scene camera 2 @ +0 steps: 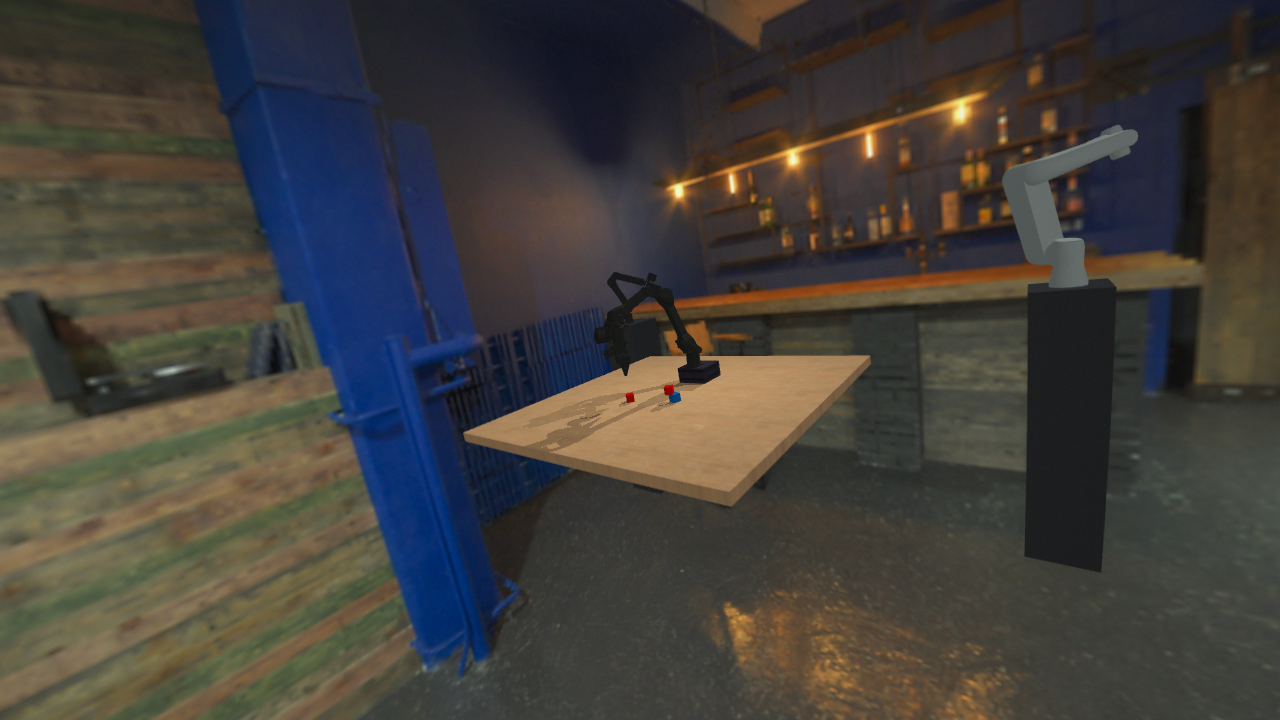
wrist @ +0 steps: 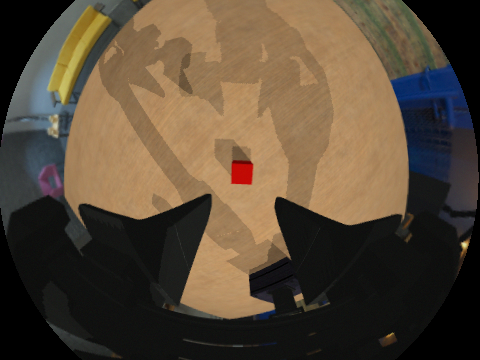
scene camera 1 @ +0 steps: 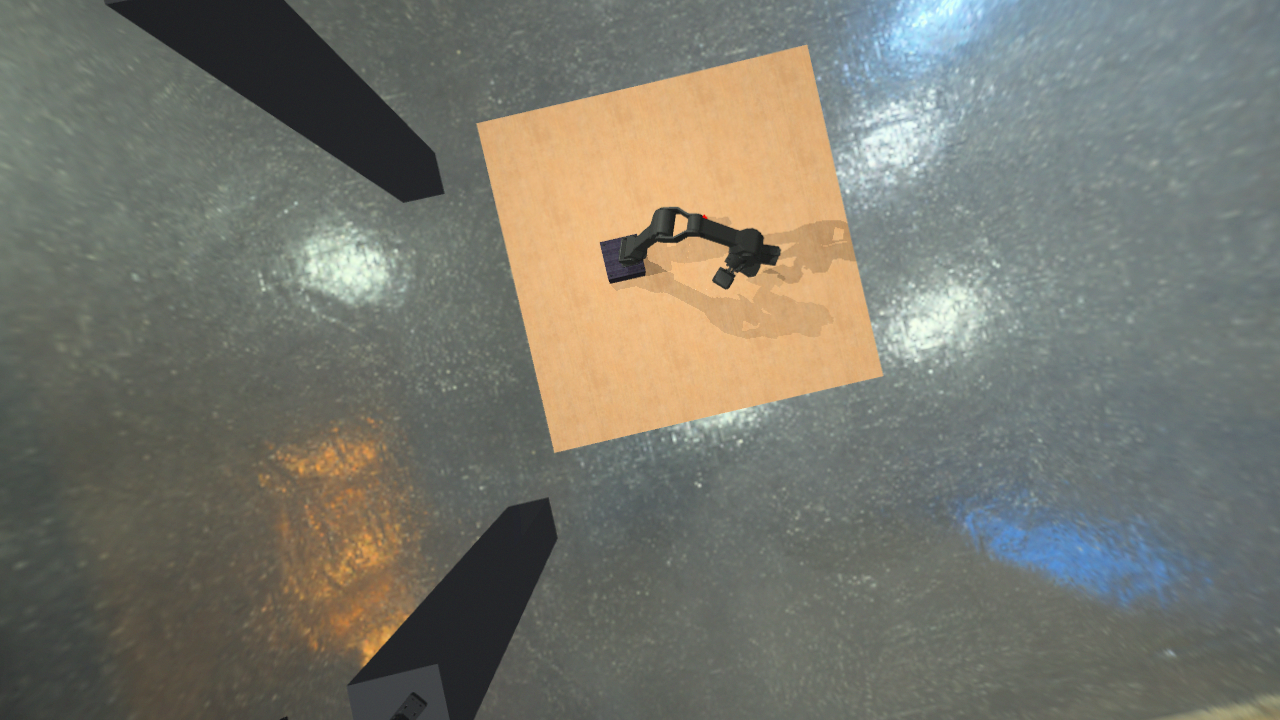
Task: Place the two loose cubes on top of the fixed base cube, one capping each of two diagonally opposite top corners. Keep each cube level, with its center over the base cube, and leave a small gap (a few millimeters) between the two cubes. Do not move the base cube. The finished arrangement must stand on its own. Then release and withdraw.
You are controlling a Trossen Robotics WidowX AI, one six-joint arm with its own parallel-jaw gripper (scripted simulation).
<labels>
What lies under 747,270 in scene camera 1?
The gripper.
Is the gripper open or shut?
Open.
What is the gripper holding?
Nothing.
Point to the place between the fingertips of the gripper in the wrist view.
At 243,200
</labels>
